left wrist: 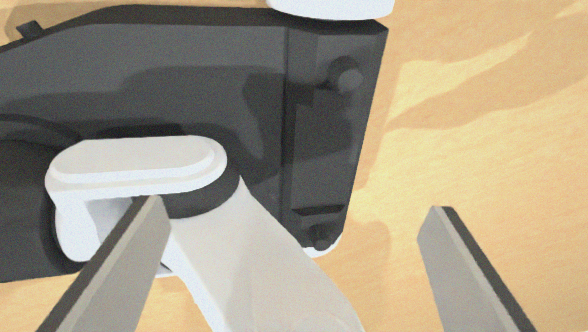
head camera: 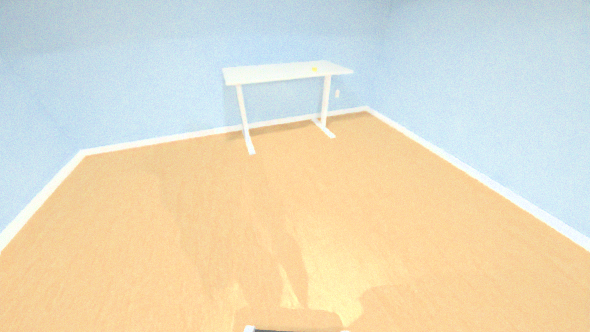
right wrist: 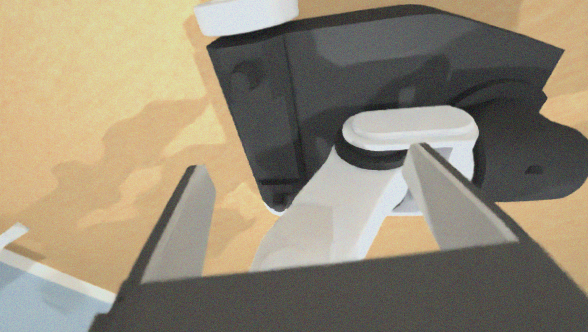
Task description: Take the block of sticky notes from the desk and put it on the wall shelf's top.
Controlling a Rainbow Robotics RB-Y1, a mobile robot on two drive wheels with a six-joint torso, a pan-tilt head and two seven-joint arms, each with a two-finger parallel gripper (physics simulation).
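Frame: origin at the robot's base, x left, y back, z up, level; centimetres.
Where they show: left gripper, between the fingertips: [left wrist: 295,216]; right gripper, between the fingertips: [right wrist: 308,167].
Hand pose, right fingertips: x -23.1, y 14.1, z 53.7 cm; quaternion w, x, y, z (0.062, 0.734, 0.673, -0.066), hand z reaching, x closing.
Observation:
After its pixels a point has its place.
A white desk [head camera: 272,73] @[x 37.3, y -223.2, z 95.1 cm] stands against the far wall in the head view, a good way off. A small yellow block of sticky notes [head camera: 314,69] @[x -12.4, y -235.8, z 97.2 cm] lies on its top, towards the right end. The wall shelf does not show in these views. My left gripper [left wrist: 295,216] @[x 24.2, y 13.1, z 53.9 cm] is open and empty in the left wrist view, over the robot's own base and the floor. My right gripper [right wrist: 308,167] @[x -23.1, y 14.1, z 53.7 cm] is open and empty in the right wrist view, also over the base. Both are far from the desk.
The desk's two legs [head camera: 243,112] @[x 79.2, y -219.4, z 48.0 cm] [head camera: 325,102] @[x -33.5, y -268.2, z 45.2 cm] end in long feet on the wooden floor [head camera: 300,190] @[x 0.8, y -126.7, z 0.1 cm]. A wall outlet [head camera: 337,93] @[x -60.0, y -325.1, z 41.1 cm] is right of the desk. Blue walls with white skirting [head camera: 475,175] @[x -204.3, y -155.3, z 3.6 cm] bound the room. The robot's dark base [left wrist: 200,50] @[x 19.4, y 19.8, z 16.9 cm] [right wrist: 375,55] @[x -17.0, y 23.9, z 16.9 cm] shows in both wrist views.

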